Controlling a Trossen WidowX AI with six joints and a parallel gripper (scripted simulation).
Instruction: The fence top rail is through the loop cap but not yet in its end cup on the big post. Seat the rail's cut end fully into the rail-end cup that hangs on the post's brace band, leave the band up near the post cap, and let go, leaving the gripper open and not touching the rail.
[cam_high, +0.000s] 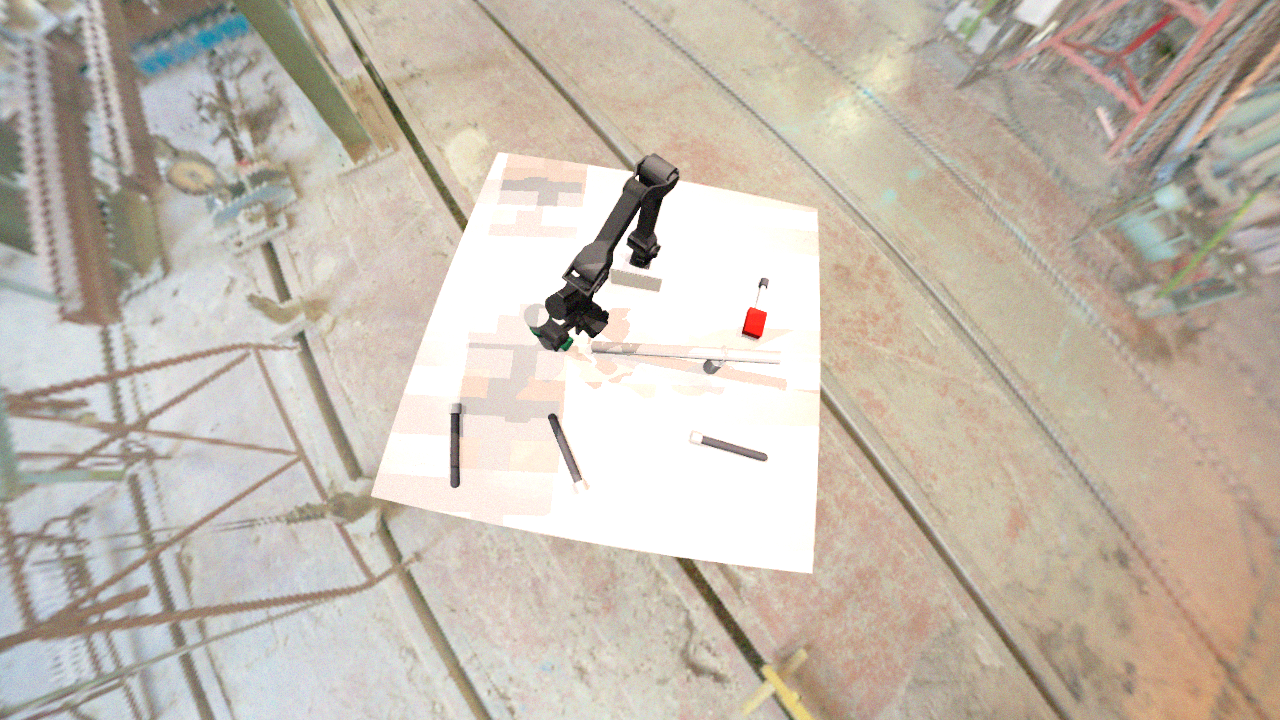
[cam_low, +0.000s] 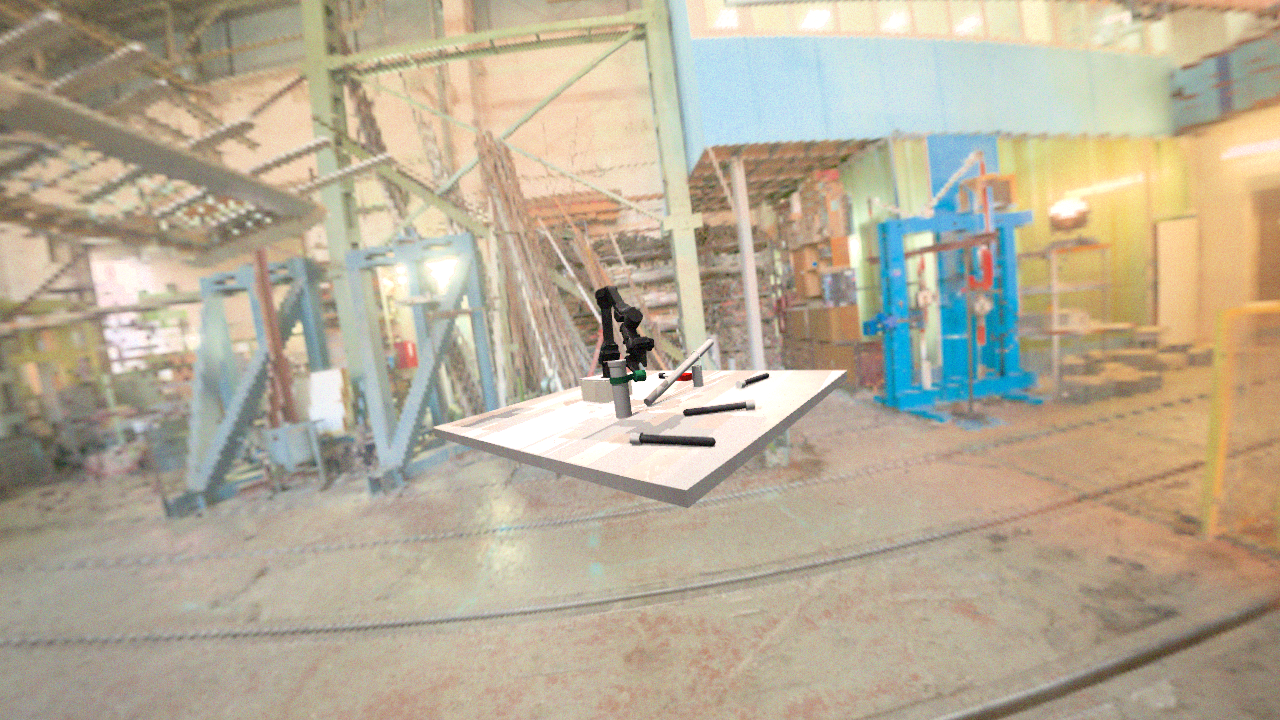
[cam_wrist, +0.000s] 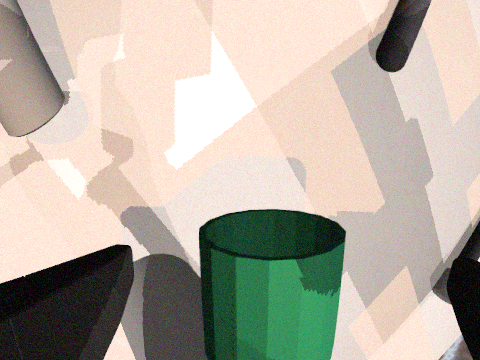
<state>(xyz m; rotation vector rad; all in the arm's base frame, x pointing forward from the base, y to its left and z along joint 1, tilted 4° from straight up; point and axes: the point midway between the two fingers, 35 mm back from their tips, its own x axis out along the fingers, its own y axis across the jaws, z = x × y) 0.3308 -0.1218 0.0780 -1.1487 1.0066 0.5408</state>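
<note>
Right now the green rail-end cup is 1 cm behind my gripper tip, 2 cm to the right of it and 1 cm below it. The rest, counted from my gripper tip: loop cap (9 cm behind, 43 cm to the left, 4 cm below).
</note>
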